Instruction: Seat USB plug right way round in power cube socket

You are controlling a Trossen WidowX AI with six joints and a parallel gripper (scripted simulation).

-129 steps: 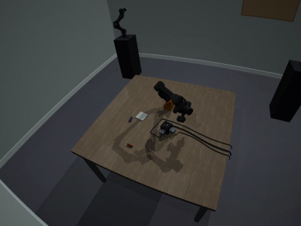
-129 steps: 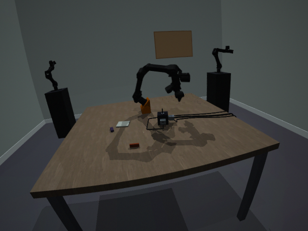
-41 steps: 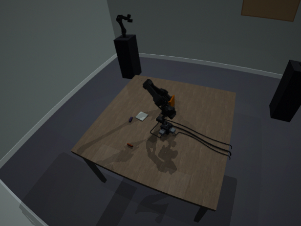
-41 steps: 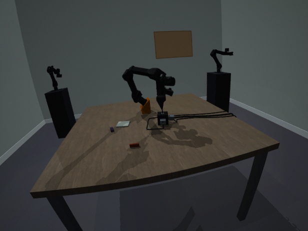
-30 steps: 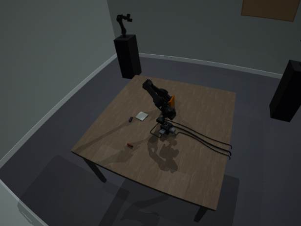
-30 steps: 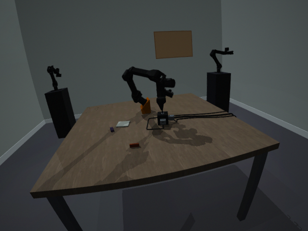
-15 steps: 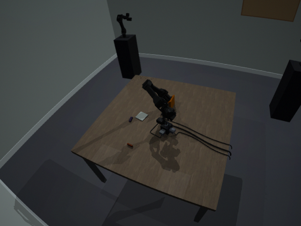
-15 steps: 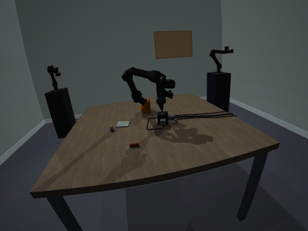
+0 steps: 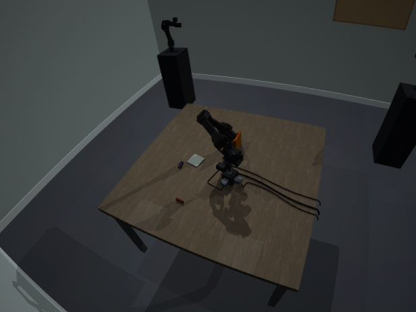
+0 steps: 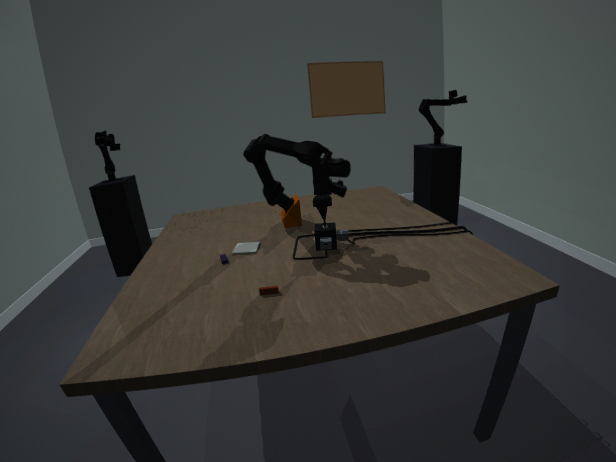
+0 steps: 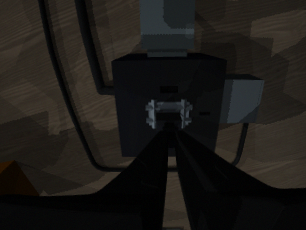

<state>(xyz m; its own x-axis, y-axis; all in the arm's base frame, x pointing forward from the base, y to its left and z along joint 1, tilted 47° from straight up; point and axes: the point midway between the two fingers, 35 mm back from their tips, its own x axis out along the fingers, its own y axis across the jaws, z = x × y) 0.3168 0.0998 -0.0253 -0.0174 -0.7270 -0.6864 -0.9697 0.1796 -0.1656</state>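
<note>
Right now my gripper tip is 20 mm above the USB plug. From my gripper tip the other things lie so: USB socket 40 mm below; then red piece 270 mm ahead, 230 mm to the right, 100 mm below; then white pad 90 mm behind, 300 mm to the right, 100 mm below.
</note>
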